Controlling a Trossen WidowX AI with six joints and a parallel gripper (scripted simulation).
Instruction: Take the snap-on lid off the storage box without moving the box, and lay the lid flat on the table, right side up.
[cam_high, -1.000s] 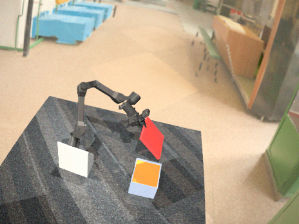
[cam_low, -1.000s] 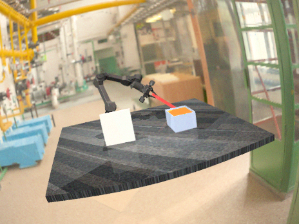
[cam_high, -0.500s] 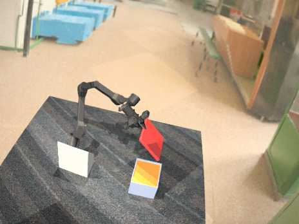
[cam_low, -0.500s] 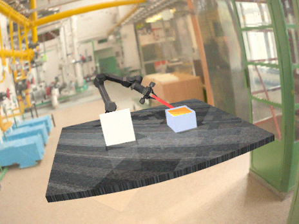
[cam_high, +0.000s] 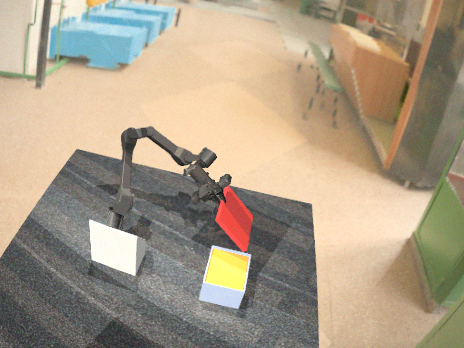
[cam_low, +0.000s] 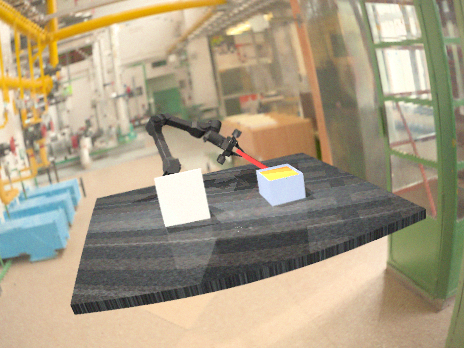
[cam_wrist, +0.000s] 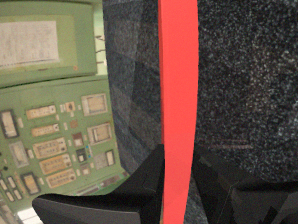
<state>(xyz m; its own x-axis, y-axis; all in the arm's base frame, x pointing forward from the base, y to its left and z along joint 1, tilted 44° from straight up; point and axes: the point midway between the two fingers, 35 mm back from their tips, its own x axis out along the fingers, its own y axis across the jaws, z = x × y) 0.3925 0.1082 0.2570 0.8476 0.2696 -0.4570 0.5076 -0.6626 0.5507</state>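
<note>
Right now my gripper tip is 60 mm short of the red lid, 50 mm above it and 10 mm to the left of it. From my gripper tip the other things lie so: storage box: 350 mm to the right, 80 mm below, 20 mm ahead.
</note>
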